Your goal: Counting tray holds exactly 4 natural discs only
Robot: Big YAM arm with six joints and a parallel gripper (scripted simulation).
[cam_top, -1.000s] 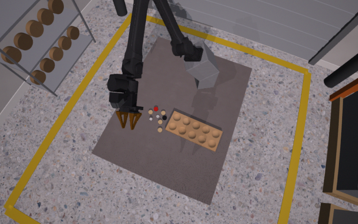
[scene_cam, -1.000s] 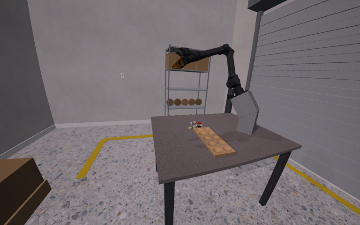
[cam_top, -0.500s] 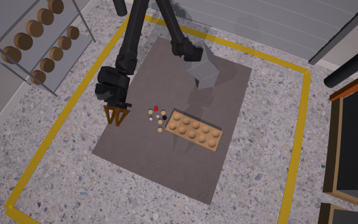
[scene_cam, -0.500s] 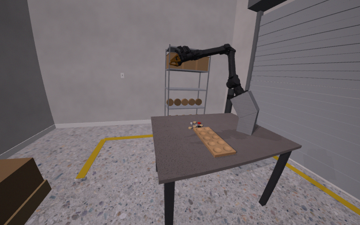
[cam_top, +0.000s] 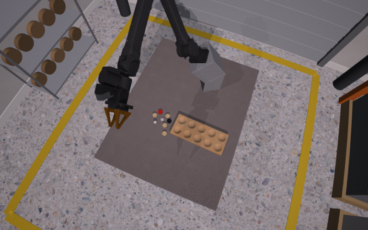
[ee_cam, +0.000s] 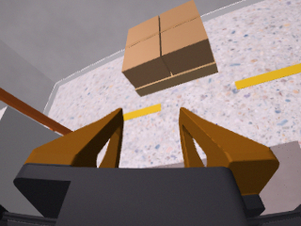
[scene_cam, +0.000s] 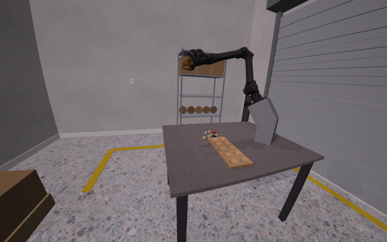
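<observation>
Right now my hand is 31 cm past the red piece, 4 cm to the right of it and 57 cm above it. Also, from my hand: white cube 23 cm behind, 3 cm to the left, 56 cm below; then white disc 26 cm behind, 7 cm to the left, 57 cm below; then black piece 26 cm behind, 12 cm to the left, 57 cm below.
</observation>
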